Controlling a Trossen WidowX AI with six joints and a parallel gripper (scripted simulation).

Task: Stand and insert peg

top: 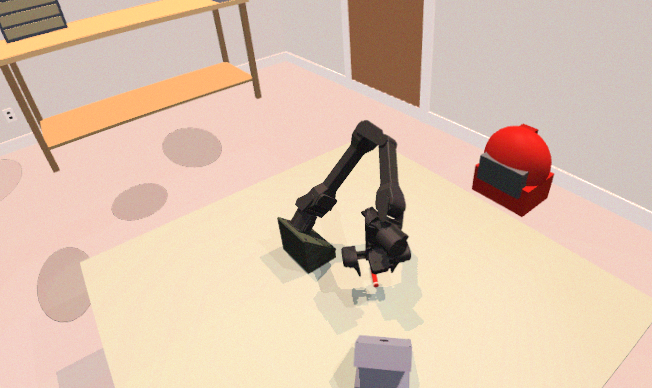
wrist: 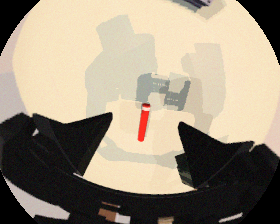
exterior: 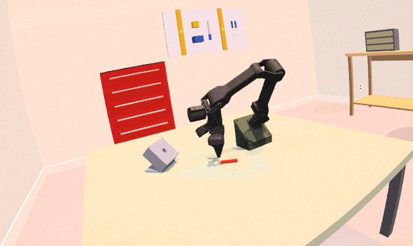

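Now: gripper tip 4 cm above the red peg, 1 cm to the right of it and 1 cm past it. Also, from my gripper tip: grey sloped panel (19 cm ahead, 17 cm to the right, 1 cm above).
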